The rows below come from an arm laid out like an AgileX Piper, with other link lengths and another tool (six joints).
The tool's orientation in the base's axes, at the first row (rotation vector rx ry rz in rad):
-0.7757, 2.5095, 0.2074
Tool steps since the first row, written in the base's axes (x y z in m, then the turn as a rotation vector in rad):
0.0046, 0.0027, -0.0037, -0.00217, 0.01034, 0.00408
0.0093, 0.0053, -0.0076, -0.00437, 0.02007, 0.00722
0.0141, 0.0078, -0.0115, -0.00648, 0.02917, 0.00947
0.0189, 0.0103, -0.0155, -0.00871, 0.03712, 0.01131
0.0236, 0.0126, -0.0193, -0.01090, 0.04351, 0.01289
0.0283, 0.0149, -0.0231, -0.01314, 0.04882, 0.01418
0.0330, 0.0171, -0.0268, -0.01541, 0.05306, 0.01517
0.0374, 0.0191, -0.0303, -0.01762, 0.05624, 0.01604
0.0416, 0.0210, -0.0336, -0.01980, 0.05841, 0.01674
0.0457, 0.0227, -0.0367, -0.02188, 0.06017, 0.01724
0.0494, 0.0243, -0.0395, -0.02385, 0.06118, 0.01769
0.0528, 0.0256, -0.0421, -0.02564, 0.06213, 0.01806
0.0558, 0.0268, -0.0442, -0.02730, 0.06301, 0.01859
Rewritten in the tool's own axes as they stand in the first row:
-0.0027, -0.0004, 0.0059, -0.00556, 0.00975, -0.00150
-0.0054, -0.0008, 0.0120, -0.01032, 0.01902, -0.00237
-0.0080, -0.0015, 0.0180, -0.01439, 0.02772, -0.00262
-0.0106, -0.0021, 0.0242, -0.01761, 0.03554, -0.00289
-0.0132, -0.0029, 0.0301, -0.01996, 0.04205, -0.00335
-0.0157, -0.0036, 0.0360, -0.02161, 0.04770, -0.00390
-0.0183, -0.0044, 0.0418, -0.02256, 0.05248, -0.00450
-0.0206, -0.0052, 0.0472, -0.02298, 0.05635, -0.00528
-0.0229, -0.0060, 0.0524, -0.02284, 0.05937, -0.00618
-0.0250, -0.0069, 0.0572, -0.02247, 0.06199, -0.00698
-0.0270, -0.0077, 0.0617, -0.02178, 0.06393, -0.00791
-0.0288, -0.0085, 0.0657, -0.02116, 0.06573, -0.00871
-0.0304, -0.0092, 0.0691, -0.02068, 0.06739, -0.00961

